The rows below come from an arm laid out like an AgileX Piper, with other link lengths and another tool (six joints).
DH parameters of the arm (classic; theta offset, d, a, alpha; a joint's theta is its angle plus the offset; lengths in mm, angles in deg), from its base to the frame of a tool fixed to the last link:
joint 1: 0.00 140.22 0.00 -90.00
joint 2: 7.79 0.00 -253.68 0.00
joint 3: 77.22 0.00 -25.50 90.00
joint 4: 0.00 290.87 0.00 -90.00
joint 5: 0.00 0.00 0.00 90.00
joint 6: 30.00 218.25 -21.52 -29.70
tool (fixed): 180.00 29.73 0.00 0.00
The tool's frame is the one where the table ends.
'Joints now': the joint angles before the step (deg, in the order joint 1, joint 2, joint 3, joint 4, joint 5, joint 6). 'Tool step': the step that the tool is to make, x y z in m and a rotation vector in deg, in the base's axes. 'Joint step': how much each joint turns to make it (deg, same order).
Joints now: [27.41, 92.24, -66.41, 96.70, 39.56, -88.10]
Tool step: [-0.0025, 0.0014, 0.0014, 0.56, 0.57, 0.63]
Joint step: [0.00, 0.04, -0.08, 0.02, 0.82, 0.61]
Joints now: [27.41, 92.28, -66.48, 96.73, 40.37, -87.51]
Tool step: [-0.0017, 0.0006, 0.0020, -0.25, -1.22, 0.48]
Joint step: [0.01, -0.13, -0.04, 0.01, 0.25, -1.19]
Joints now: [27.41, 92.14, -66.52, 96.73, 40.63, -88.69]
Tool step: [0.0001, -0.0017, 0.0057, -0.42, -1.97, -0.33]
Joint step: [0.01, -0.72, 0.01, 0.01, -0.65, -1.43]
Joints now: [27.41, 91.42, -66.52, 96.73, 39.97, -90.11]
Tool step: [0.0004, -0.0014, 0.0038, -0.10, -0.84, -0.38]
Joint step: [0.00, -0.50, 0.01, 0.01, -0.49, -0.43]
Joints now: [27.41, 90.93, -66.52, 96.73, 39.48, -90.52]
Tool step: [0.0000, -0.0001, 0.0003, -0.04, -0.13, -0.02]
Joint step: [0.00, -0.04, 0.00, -0.01, -0.05, -0.10]
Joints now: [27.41, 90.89, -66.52, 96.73, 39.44, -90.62]
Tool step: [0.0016, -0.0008, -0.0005, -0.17, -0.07, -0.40]
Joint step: [-0.01, 0.00, 0.00, -0.01, -0.43, -0.04]
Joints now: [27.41, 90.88, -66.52, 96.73, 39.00, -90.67]
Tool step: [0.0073, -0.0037, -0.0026, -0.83, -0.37, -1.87]
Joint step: [0.01, 0.00, 0.02, 0.03, -2.06, -0.33]
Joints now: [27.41, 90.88, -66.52, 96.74, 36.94, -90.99]
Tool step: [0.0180, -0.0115, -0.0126, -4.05, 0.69, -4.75]
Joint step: [0.01, -0.03, -0.75, -5.82, -5.78, 5.14]
